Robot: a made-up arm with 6 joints. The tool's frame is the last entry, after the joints.
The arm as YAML. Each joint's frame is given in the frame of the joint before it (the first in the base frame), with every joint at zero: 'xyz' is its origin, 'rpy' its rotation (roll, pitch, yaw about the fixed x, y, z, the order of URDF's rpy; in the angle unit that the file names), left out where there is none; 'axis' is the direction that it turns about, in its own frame. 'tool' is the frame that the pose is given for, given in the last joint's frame.
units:
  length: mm
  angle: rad
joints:
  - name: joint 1
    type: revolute
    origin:
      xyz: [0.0, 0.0, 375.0]
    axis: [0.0, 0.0, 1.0]
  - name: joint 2
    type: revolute
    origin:
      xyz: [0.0, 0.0, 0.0]
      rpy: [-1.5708, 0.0, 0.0]
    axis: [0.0, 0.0, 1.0]
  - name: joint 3
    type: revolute
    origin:
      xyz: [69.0, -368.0, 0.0]
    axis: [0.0, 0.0, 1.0]
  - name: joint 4
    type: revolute
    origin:
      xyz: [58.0, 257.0, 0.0]
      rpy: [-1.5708, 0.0, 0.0]
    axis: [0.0, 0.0, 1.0]
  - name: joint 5
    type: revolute
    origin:
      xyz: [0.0, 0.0, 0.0]
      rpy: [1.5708, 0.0, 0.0]
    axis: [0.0, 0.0, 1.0]
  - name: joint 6
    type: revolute
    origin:
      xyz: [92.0, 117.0, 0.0]
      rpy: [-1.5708, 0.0, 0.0]
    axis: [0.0, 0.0, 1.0]
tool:
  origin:
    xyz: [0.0, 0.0, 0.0]
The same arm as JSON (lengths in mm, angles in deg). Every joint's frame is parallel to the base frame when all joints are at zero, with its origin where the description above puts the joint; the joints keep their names.
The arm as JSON. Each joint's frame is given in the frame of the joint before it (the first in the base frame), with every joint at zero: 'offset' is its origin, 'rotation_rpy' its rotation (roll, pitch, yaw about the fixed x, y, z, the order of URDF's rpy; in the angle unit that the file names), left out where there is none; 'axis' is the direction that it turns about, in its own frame. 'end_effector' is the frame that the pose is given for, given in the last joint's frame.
{"length_unit": "mm", "angle_unit": "deg", "chain": [{"id": "joint 1", "offset": [0.0, 0.0, 375.0], "axis": [0.0, 0.0, 1.0]}, {"id": "joint 2", "offset": [0.0, 0.0, 0.0], "axis": [0.0, 1.0, 0.0]}, {"id": "joint 3", "offset": [69.0, 0.0, 368.0], "axis": [0.0, 1.0, 0.0]}, {"id": "joint 4", "offset": [58.0, 0.0, -257.0], "axis": [0.0, 0.0, -1.0]}, {"id": "joint 5", "offset": [0.0, 0.0, 0.0], "axis": [0.0, 1.0, 0.0]}, {"id": "joint 6", "offset": [92.0, 0.0, -117.0], "axis": [0.0, 0.0, -1.0]}], "end_effector": {"offset": [0.0, 0.0, 0.0], "rotation_rpy": [180.0, 0.0, 0.0]}}
